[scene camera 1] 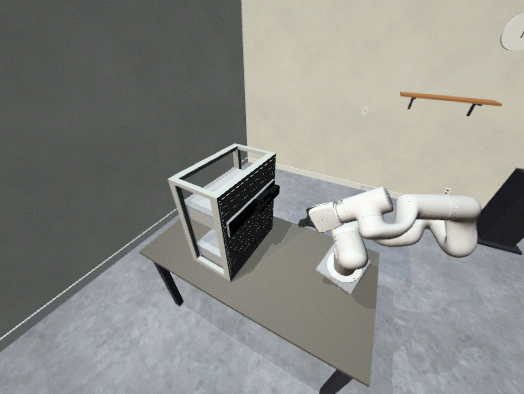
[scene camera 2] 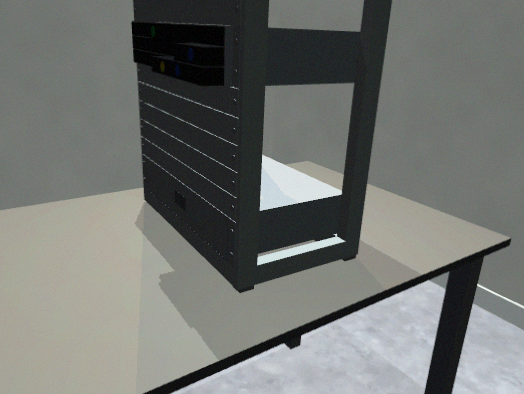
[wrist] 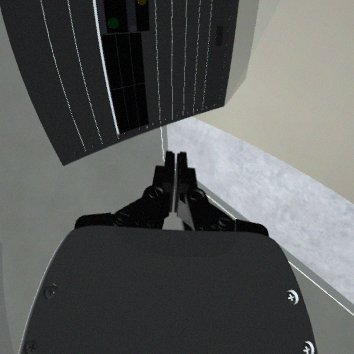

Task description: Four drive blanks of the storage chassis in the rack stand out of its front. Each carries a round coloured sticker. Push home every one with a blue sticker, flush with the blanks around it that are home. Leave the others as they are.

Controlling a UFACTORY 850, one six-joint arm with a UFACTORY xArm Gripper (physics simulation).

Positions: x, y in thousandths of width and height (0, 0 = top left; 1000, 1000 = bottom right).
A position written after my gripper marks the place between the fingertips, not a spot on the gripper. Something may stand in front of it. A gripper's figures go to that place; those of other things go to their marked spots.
Labels:
My gripper (scene camera 1: 572, 570) is 0.84 m from the lens. A grey rack (scene camera 1: 434, 522) is 0.86 m from the lens.

